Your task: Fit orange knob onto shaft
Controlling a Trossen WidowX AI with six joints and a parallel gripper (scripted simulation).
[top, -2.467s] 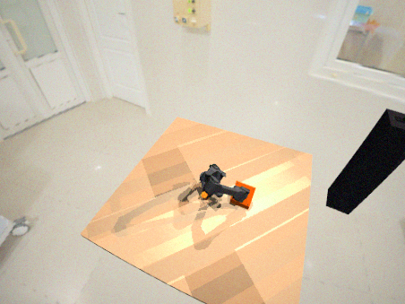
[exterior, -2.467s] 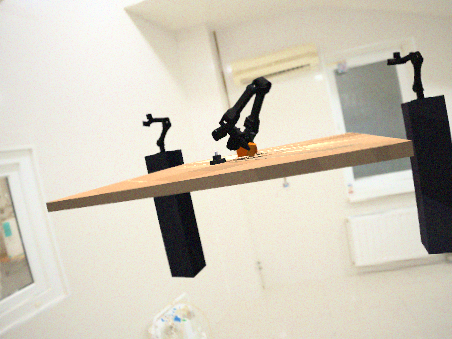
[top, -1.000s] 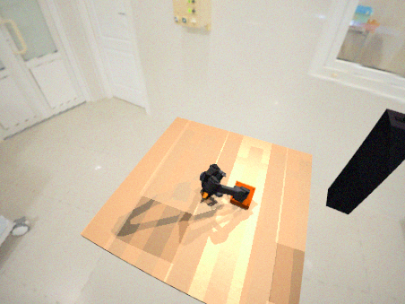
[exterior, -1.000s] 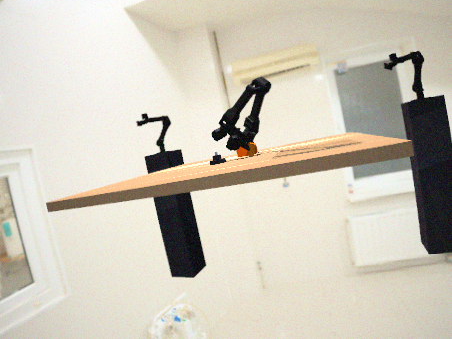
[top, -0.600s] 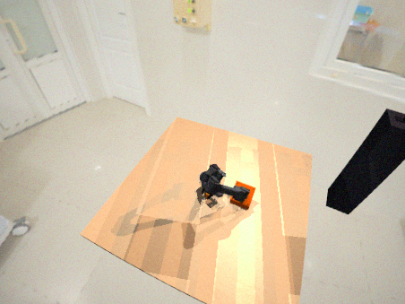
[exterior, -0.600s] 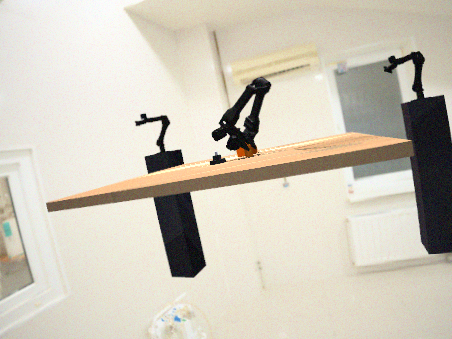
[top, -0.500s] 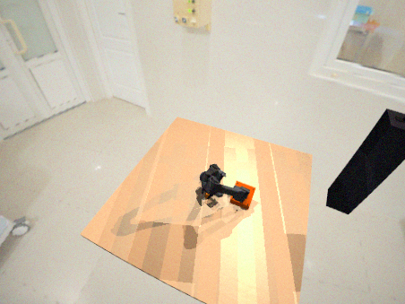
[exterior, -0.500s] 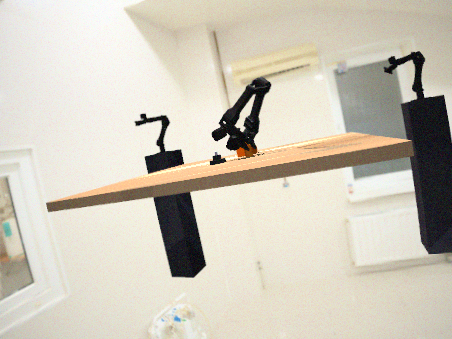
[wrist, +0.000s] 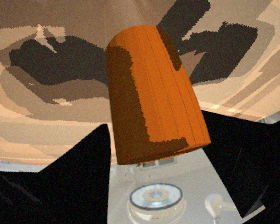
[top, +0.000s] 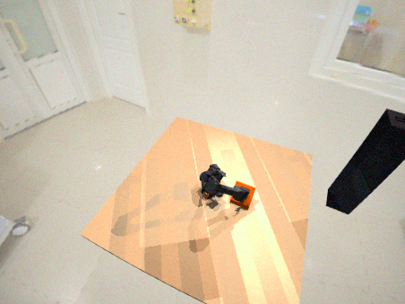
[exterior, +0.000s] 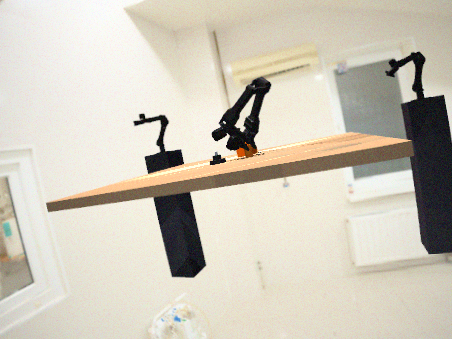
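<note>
My gripper tip is now 10 mm past the orange knob, 30 mm to the left of it and 10 mm below it. Round my gripper tip: dark round pedestal (80 mm ahead, 170 mm to the right).
</note>
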